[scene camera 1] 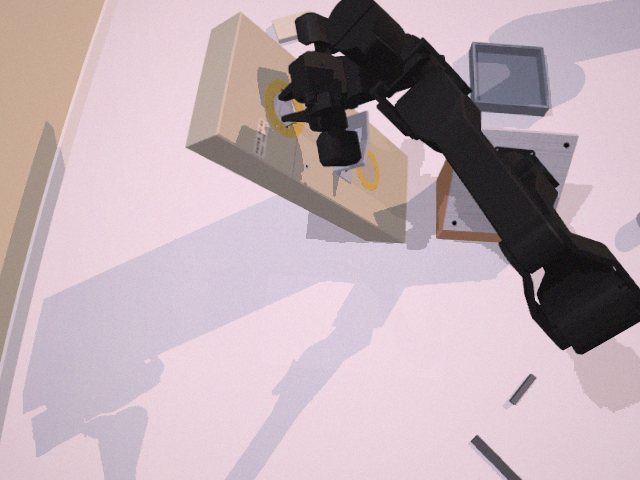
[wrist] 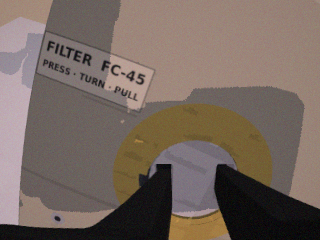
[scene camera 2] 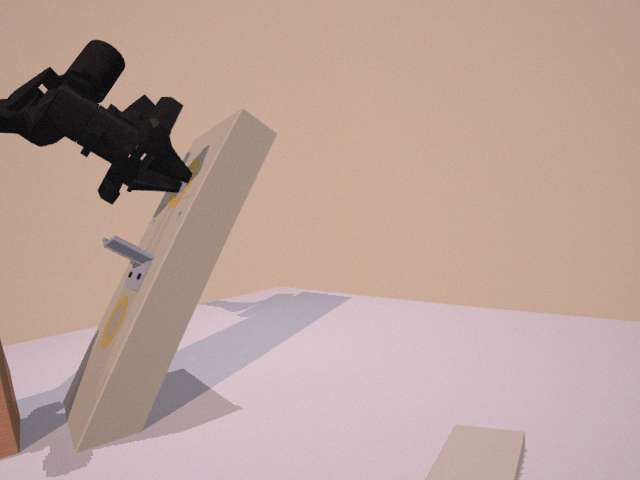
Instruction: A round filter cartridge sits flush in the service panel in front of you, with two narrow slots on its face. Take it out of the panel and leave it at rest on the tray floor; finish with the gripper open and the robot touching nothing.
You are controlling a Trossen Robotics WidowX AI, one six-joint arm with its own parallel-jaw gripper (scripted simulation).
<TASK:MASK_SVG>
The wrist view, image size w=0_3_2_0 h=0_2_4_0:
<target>my gripper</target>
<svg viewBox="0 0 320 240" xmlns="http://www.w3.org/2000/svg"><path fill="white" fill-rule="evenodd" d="M171 165L163 165L163 167L157 169L127 201L119 205L119 208L89 228L40 228L0 224L0 240L169 240L173 205ZM217 164L216 181L213 184L213 191L215 191L217 204L220 205L220 213L223 215L224 224L228 229L228 235L231 237L231 240L320 240L319 208L293 199L291 196L285 196L284 193L277 192L276 189L269 188L268 185L261 184L260 181L253 179L253 177L251 179L251 177L235 171L235 169L228 167L228 165Z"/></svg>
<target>round filter cartridge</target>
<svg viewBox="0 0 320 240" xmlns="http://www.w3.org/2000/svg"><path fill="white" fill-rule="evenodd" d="M219 145L200 140L183 141L183 143L175 144L165 149L153 160L151 169L149 169L149 177L157 169L163 167L163 165L171 165L172 213L175 213L176 216L203 216L219 209L220 205L217 204L215 191L213 191L213 184L216 181L217 164L228 165L228 167L237 171L235 160Z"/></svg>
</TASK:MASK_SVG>
